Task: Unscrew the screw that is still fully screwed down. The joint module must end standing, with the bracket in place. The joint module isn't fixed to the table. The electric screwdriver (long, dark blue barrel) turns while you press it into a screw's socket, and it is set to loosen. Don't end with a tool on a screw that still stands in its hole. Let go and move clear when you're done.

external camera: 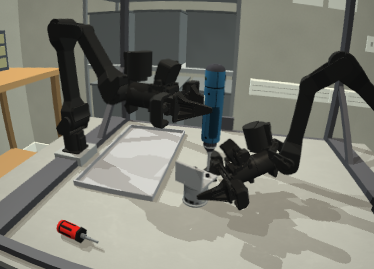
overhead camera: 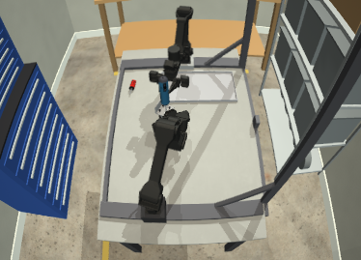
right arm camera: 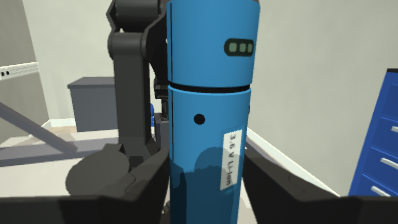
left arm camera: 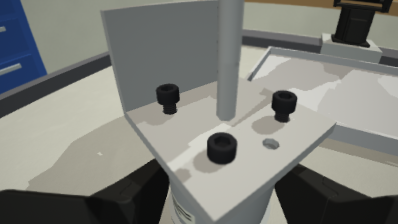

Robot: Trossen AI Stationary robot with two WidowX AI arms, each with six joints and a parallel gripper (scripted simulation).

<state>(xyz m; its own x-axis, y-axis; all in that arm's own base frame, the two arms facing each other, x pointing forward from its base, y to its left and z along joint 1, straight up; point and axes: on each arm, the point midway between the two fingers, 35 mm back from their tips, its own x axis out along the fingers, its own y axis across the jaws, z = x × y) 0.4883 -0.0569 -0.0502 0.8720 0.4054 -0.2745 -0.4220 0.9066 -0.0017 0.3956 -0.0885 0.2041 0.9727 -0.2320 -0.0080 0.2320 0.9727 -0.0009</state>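
Now: the screw 3 cm above my left hand. Round my left hand: joint module (2 cm to the right, 1 cm below, 1 cm ahead); then grey l-shaped bracket (3 cm above, 2 cm to the right, 2 cm ahead); then grey bit (6 cm above).
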